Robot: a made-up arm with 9 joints.
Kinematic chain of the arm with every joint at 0, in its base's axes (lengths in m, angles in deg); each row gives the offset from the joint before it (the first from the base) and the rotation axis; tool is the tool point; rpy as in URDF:
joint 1: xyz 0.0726 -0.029 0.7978 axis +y
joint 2: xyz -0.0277 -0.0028 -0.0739 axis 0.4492 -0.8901 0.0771
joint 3: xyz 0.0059 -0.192 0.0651 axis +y
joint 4: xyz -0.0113 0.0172 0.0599 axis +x
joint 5: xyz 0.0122 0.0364 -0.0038 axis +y
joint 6: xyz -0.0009 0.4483 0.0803 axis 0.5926 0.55 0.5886
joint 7: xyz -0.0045 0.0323 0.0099 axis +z
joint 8: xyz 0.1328 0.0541 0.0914 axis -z
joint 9: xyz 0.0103 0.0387 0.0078 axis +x
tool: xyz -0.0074 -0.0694 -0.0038 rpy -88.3 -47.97 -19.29
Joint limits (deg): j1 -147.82..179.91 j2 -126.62..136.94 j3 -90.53..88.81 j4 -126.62..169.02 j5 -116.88..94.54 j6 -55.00..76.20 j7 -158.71..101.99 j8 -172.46..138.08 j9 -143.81..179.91
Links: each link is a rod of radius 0.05 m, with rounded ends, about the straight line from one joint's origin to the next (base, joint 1, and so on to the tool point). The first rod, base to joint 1, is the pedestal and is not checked.
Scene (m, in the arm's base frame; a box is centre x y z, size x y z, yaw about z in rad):
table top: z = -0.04
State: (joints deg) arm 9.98 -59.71 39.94 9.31 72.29 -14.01 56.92 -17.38 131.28
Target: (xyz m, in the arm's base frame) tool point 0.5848 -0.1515 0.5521
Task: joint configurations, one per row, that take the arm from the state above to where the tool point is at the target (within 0.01 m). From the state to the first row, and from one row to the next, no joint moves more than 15 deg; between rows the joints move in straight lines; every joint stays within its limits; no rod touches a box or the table.
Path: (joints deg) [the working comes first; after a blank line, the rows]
Joints at the target: -10.11 -52.17 61.52 52.76 68.90 49.98 101.99 -33.10 148.78
Straight joint move there: clear.

1: 5.96 -58.20 44.26 18.00 71.61 -1.21 65.93 -20.52 134.78
2: 1.94 -56.69 48.57 26.69 70.93 11.59 74.95 -23.67 138.28
3: -2.07 -55.19 52.89 35.38 70.26 24.39 83.96 -26.81 141.78
4: -6.09 -53.68 57.20 44.07 69.58 37.19 92.98 -29.95 145.28
5: -10.11 -52.17 61.52 52.76 68.90 49.98 101.99 -33.10 148.78

